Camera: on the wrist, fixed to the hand. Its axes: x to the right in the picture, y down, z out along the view.
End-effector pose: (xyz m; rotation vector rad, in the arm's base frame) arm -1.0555 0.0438 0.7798 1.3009 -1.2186 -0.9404
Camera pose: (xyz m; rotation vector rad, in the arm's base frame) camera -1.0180 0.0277 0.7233 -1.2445 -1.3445 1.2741
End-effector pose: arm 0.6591 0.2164 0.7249 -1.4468 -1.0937 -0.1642
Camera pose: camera 0.6382 0.1891 0.7855 -1.5361 1.8621 1.7440
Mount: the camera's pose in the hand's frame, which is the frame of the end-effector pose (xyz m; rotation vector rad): 0.0155 -0.0623 -0.0270 -0.0969 0.0556 3.0685
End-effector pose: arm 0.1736 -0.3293 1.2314 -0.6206 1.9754 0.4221
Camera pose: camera 0.1850 -0.3979 1.2279 -2.2198 -0.8134 -1.4658
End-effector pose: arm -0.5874 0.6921 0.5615 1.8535 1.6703 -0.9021
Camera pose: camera -0.6443 0.7307 0.5726 1.6396 -1.6604 0.6774
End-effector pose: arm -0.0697 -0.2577 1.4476 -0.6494 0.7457 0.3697
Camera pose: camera -0.0400 -0.3207 1.4469 -0.8959 -0.9480 -2.4966
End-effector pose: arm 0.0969 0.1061 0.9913 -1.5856 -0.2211 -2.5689
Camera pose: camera 0.0555 0.1621 0.9893 -0.1651 1.1602 0.0326
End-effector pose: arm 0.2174 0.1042 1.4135 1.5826 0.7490 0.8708
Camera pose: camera 0.2017 0.1419 1.3571 -0.8270 1.7246 -1.5495
